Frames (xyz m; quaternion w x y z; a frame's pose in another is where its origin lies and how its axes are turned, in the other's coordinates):
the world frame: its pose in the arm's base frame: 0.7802 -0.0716 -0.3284 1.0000 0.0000 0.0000 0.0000
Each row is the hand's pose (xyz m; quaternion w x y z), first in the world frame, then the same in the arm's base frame.
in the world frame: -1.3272 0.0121 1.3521 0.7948 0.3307 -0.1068 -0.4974
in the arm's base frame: -0.5470 -0.0595 1.0237 0.7948 0.3307 -0.1068 -0.4974
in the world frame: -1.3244 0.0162 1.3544 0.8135 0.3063 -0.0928 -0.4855
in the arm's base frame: -0.5442 -0.0554 1.0260 0.8135 0.3063 -0.0928 -0.4855
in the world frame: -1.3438 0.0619 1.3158 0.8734 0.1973 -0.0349 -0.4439
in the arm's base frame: -0.5636 -0.0097 0.9874 0.8734 0.1973 -0.0349 -0.4439
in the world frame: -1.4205 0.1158 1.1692 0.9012 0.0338 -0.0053 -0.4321
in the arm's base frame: -0.6403 0.0442 0.8408 0.9012 0.0338 -0.0053 -0.4321
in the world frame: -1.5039 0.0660 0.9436 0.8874 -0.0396 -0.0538 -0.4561
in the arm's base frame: -0.7237 -0.0056 0.6152 0.8874 -0.0396 -0.0538 -0.4561
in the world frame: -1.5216 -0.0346 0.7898 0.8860 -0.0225 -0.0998 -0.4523
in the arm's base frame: -0.7414 -0.1062 0.4614 0.8860 -0.0225 -0.0998 -0.4523
